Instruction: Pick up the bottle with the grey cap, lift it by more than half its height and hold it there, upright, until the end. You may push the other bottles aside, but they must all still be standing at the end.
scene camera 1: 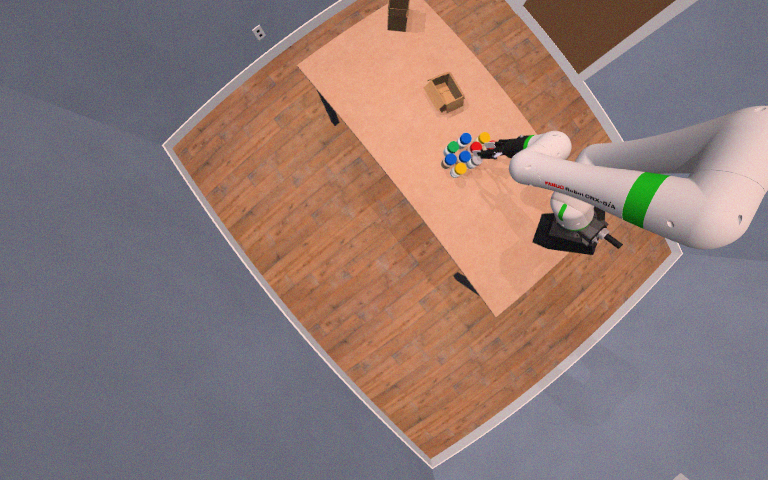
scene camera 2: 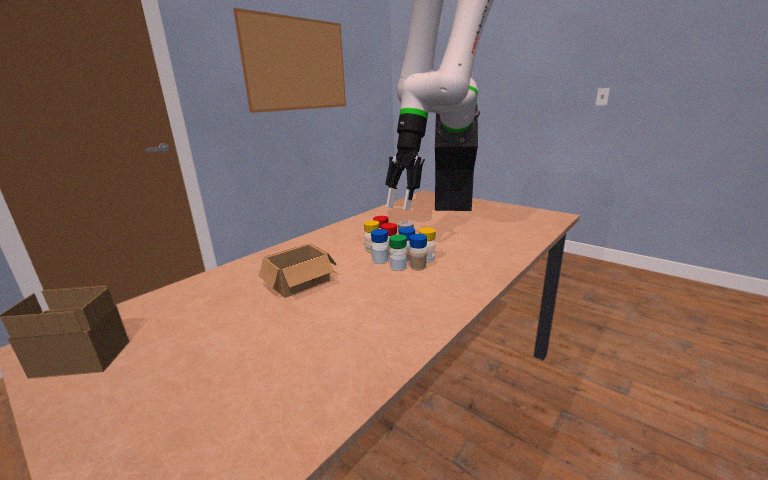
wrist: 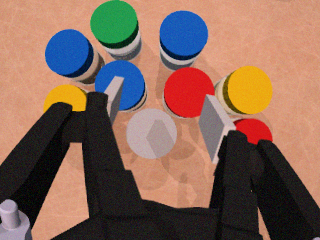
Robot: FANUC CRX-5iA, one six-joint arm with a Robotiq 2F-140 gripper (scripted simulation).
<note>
I see my gripper (scene camera 2: 398, 208), a yellow-capped bottle (wrist: 248, 90), a blue-capped bottle (wrist: 135, 92), a red-capped bottle (wrist: 183, 95) and a blue-capped bottle (wrist: 69, 53).
My gripper is seen too in the wrist view (wrist: 162, 101).
</note>
